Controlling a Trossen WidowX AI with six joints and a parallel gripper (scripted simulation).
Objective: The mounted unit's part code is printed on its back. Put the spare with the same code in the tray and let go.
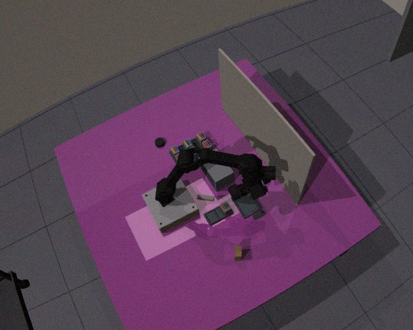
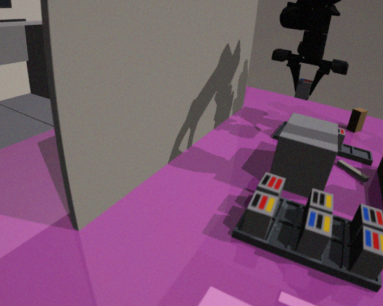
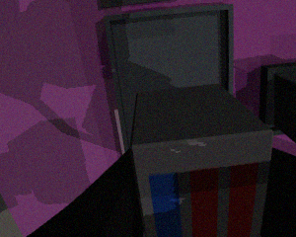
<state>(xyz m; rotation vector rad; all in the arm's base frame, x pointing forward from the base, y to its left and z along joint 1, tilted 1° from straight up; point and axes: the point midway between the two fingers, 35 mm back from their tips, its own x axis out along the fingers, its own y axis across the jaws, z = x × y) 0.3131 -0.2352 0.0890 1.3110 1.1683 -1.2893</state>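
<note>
Right now the dark tray is 1 cm behind my gripper tip, 1 cm to the left of it and 11 cm below it. From my gripper tip the other things lie so: grey mounted unit 3 cm behind, 23 cm to the left, 7 cm below; then grey bar 15 cm behind, 15 cm to the left, 11 cm below; then rack 14 cm behind, 4 cm to the left, 11 cm below.
</note>
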